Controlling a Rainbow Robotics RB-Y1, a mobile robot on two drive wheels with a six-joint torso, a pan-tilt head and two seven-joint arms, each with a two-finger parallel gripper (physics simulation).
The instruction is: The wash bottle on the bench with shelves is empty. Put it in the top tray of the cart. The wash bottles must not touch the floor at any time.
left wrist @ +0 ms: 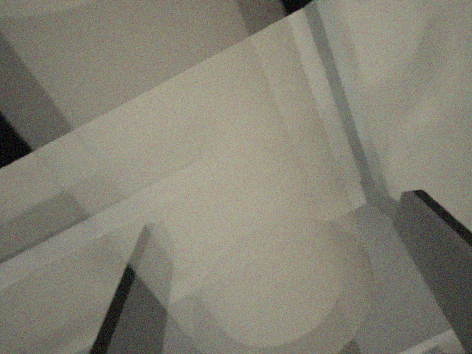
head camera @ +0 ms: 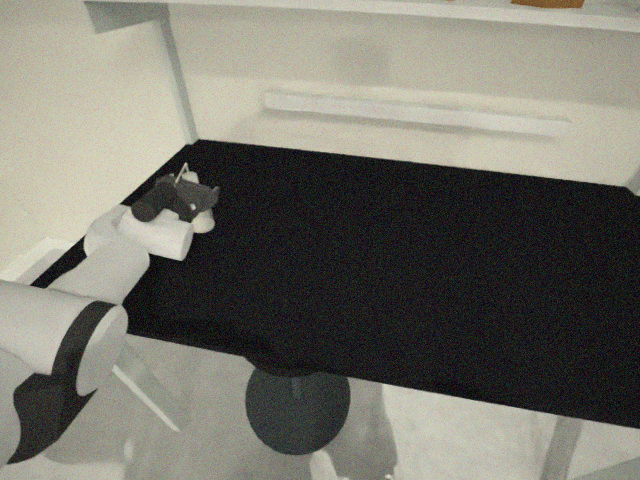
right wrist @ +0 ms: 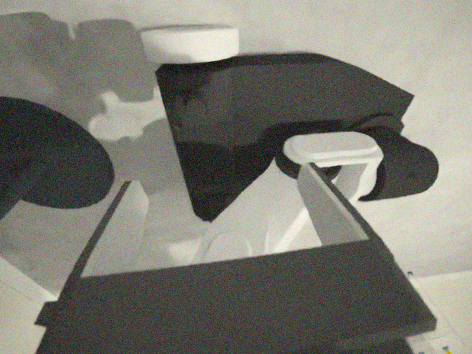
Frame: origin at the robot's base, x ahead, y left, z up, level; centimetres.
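Where they show: left gripper, fingertip midpoint: (left wrist: pixel 279 221) (head camera: pixel 195 183); right gripper, fingertip midpoint: (right wrist: pixel 223 182).
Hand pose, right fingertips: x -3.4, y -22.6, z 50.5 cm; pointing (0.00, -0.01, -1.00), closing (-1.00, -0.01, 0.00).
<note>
Each offset is from my right fingertips to the top centre of the thing. "*": to the spot under its first point. Level surfaces: height alone.
The wash bottle {dx +69.3, dy +50.9, dz +58.5 cm} (head camera: pixel 203 222) (left wrist: pixel 272 280) is pale and translucent and stands on the black bench top {dz +41.0 cm} (head camera: pixel 413 258) near its left end. Its thin bent nozzle shows above my left gripper in the head view. My left gripper (head camera: pixel 205 200) (left wrist: pixel 279 221) is wide open at the bottle; in the left wrist view the large, close bottle body lies between the two fingers, with a gap at each side. The gripper hides the bottle's middle in the head view. My right gripper (right wrist: pixel 223 182) is open and empty, low beside the robot's own base. The cart does not show.
A white shelf (head camera: pixel 361 9) runs above the bench, with an orange-brown object {* dx +79.4, dy -19.3, dz +87.4 cm} (head camera: pixel 547 3) on it. A white rail (head camera: pixel 413 112) is on the back wall. A dark round stool (head camera: pixel 297 413) (right wrist: pixel 55 160) stands at the bench's front edge. The robot's dark base (right wrist: pixel 240 100) lies beyond the right fingers.
</note>
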